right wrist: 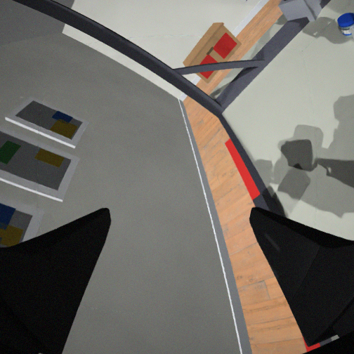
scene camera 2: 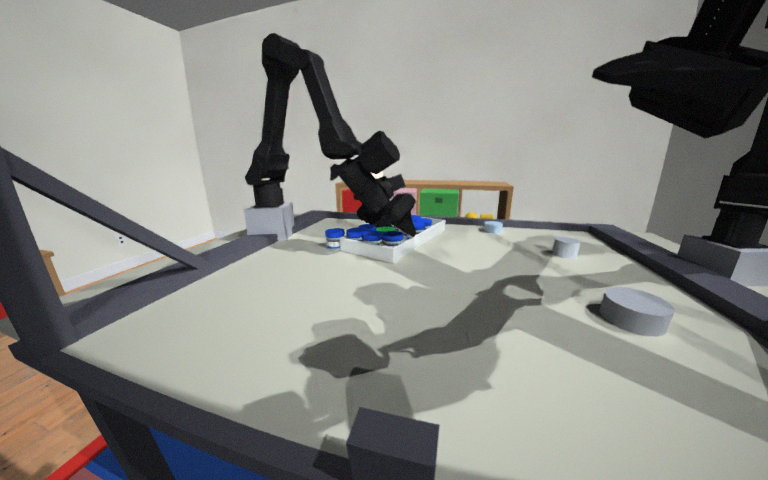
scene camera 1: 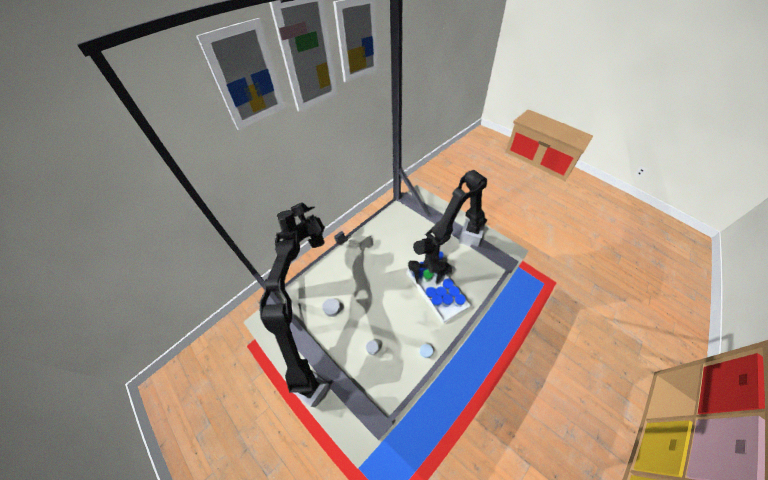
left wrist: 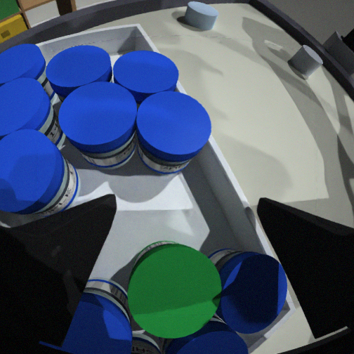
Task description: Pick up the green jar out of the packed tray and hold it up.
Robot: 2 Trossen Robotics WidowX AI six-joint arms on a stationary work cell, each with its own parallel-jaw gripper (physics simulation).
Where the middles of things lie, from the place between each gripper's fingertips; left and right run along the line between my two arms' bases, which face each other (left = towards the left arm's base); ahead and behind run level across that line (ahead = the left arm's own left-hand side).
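From my right hand: green jar [left wrist: 173,290], 43 cm ahead, 23 cm to the left, 26 cm below; white tray [left wrist: 182,208], 50 cm ahead, 22 cm to the left, 30 cm below; wide grey cylinder [scene camera 2: 639,312], 23 cm ahead, 18 cm to the right, 27 cm below.
Green jar: left hand 30 mm past it, 40 mm to the right of it. From my left hand: wide grey cylinder, 220 mm behind, 370 mm to the right, 10 mm below; white tray, 50 mm ahead, 20 mm to the left, 40 mm below.
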